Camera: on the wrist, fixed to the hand. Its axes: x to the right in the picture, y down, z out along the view.
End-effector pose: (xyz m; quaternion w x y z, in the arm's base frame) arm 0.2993 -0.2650 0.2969 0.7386 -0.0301 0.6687 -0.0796
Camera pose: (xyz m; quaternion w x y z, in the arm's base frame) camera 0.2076 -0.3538 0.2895 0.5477 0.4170 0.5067 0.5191
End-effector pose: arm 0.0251 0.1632 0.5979 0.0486 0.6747 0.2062 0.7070
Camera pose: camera -0.0796 0.2332 0.5761 0.4391 -0.5927 0.3877 -0.5528
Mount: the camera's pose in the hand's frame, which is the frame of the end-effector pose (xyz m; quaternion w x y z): 0.0128 -0.0935 -0.0863 0.6895 -0.0630 0.0256 0.7211
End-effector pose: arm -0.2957 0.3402 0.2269 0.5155 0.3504 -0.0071 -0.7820
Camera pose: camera -0.3255 0.4038 0.1201 0.9415 0.2240 -0.1951 -0.1589
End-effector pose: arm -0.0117 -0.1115 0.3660 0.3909 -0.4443 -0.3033 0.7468
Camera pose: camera 0.0916 -0.0437 0.3990 0.2892 0.5688 -0.0742 -0.7663
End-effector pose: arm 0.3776 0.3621 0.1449 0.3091 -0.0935 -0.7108 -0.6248
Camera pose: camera 0.3468 0.2583 0.0768 0.6760 -0.5805 -0.3754 -0.2551
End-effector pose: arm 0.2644 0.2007 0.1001 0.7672 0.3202 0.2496 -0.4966
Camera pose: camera 0.1775 0.2286 0.0105 0.9008 0.3651 -0.0079 0.2347
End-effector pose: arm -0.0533 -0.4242 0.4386 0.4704 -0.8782 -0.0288 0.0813
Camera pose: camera -0.0236 -0.4415 0.5618 0.2111 -0.6580 0.6203 0.3710
